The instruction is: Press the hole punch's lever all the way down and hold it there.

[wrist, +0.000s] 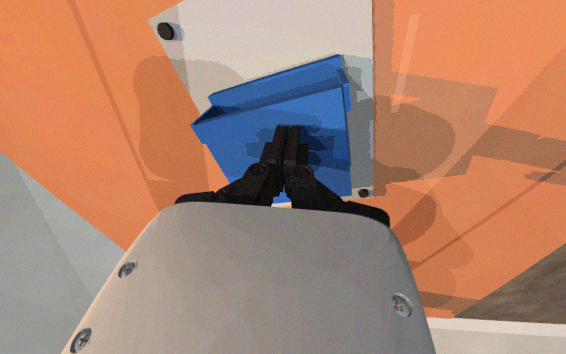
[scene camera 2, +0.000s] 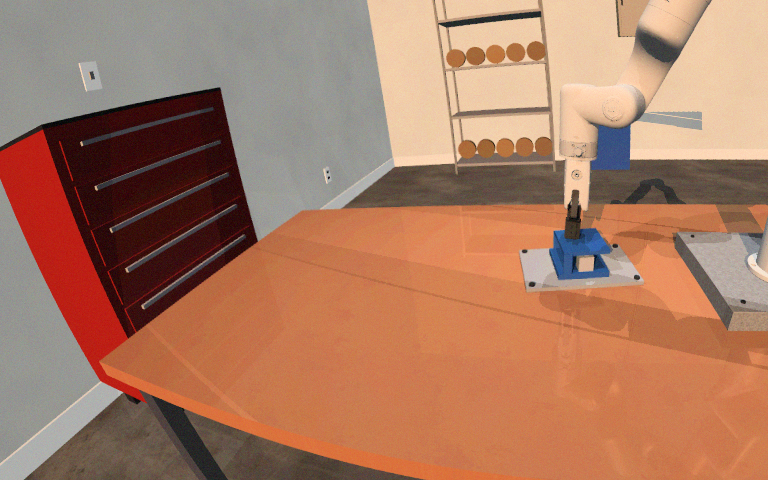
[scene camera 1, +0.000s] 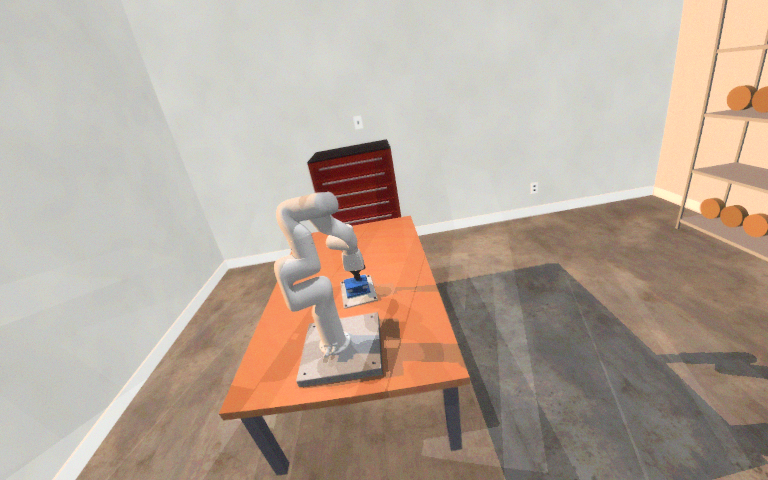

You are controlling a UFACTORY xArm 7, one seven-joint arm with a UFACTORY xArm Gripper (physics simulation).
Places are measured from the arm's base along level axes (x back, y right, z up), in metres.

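Pixels of known places: gripper, fingertip midpoint: (wrist: 288,142) (scene camera 2: 571,237) (scene camera 1: 357,279); arm's base, link origin: (scene camera 1: 335,343).
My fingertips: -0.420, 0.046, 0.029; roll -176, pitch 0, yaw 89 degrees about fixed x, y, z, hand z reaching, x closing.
Note:
For each thing: its top centre in the pictures, then the offset to it from my fingertips, as dx, dy, dz. "pt": a spot on its surface instead. Level surfaces: height alone.
- blue hole punch, surface spot: (wrist: 275,84) (scene camera 2: 556,259) pt -0.030, -0.016, -0.045
- light grey plate, top centre: (wrist: 285,129) (scene camera 2: 577,262) (scene camera 1: 357,289) +0.016, -0.010, -0.053
- pale block, surface spot: (scene camera 2: 584,262) pt +0.029, -0.061, -0.025
- orange table, surface height: dz -0.065
The blue hole punch (scene camera 1: 357,292) (scene camera 2: 560,263) (wrist: 275,84) stands on a light grey plate (scene camera 1: 355,302) (scene camera 2: 538,276) (wrist: 280,30). Its lever (scene camera 2: 591,242) (wrist: 235,125) is the broad blue top piece, which lies close to level in the second scene view, with a pale block (scene camera 2: 584,262) under its overhanging end. My gripper (scene camera 1: 356,277) (scene camera 2: 572,237) (wrist: 288,142) is shut with nothing between its fingers. Its black fingertips are down at the top of the lever and appear to touch it. The exact contact and any small gap below the lever are hidden.
The arm's thick grey base (scene camera 1: 339,370) (scene camera 2: 705,271) stands on the orange table (scene camera 1: 419,362) (scene camera 2: 339,339) close to the punch plate. A red drawer cabinet (scene camera 1: 356,175) (scene camera 2: 152,169) stands beyond the table's far end. Dark bolts mark the punch plate's corners.

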